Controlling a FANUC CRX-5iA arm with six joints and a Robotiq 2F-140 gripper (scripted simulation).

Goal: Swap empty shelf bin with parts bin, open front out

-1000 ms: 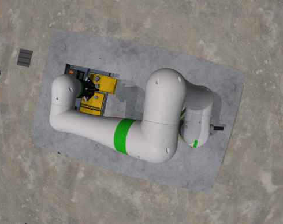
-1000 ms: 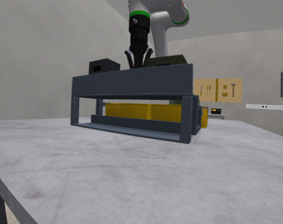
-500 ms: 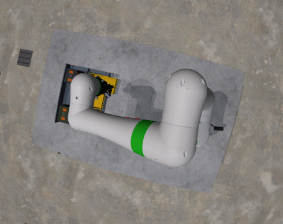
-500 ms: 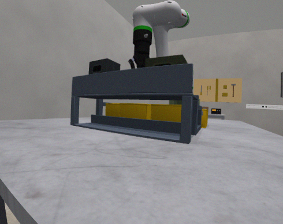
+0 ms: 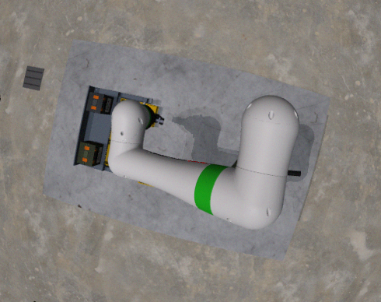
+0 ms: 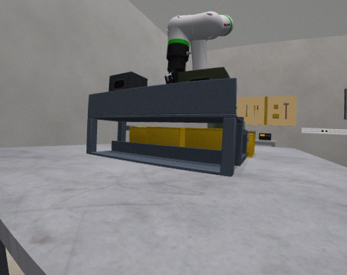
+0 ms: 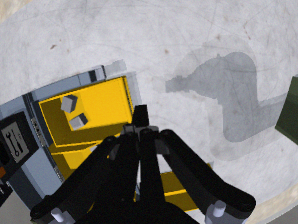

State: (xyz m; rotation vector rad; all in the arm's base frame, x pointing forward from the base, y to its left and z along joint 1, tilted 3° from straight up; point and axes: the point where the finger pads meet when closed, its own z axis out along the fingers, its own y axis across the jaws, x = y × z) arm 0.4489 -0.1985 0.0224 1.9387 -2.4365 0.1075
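My gripper is now 16 cm short of the grey part, 5 cm to the left of it and 14 cm above it. Round my hand: dark shelf (21 cm ahead, 8 cm to the left, 9 cm below); black box (26 cm ahead, 5 cm to the right).
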